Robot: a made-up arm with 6 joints.
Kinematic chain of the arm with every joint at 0, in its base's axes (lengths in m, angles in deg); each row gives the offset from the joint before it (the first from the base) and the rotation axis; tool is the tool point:
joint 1: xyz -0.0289 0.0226 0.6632 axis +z
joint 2: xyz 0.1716 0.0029 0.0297 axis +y
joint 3: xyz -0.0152 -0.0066 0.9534 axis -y
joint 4: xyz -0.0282 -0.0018 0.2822 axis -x
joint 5: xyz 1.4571 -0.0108 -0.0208 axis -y
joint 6: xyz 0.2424 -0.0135 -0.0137 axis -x
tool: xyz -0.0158 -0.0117 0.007
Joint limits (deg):
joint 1: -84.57..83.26
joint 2: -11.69..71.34
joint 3: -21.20..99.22
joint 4: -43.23..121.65
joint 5: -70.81..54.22
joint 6: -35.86..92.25
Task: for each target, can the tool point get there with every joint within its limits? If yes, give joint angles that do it. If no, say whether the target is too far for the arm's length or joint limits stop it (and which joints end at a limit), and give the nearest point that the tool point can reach.
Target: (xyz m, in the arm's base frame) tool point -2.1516 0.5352 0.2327
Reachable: no: joint limits stop it (at a limit: joint 1, joint 2, joint 3, joint 4, joint 5, joint 6) | nearest point -0.0421 1.1343 -0.4918 | short by 2.310 m
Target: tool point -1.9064 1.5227 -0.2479
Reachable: no: joint limits stop it (at a limit: joint 1, joint 3, joint 5) | nearest point -0.0183 1.4677 -0.3910 | short by 1.894 m
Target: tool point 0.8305 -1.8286 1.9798
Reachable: yes | joints -60.22 17.57 19.80 88.37 -39.22 14.63
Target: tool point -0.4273 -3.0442 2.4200
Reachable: no: too far | nearest point 0.0378 -2.3733 2.0411 | short by 0.900 m
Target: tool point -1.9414 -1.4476 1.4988
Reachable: no: joint limits stop it (at a limit: joint 1, joint 2, joint 3, joint 5, joint 6) | nearest point -0.1353 -1.4695 1.6338 | short by 1.811 m
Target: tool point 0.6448 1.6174 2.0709
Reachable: yes | joints 68.59 -2.90 1.87 -14.46 11.60 -2.97
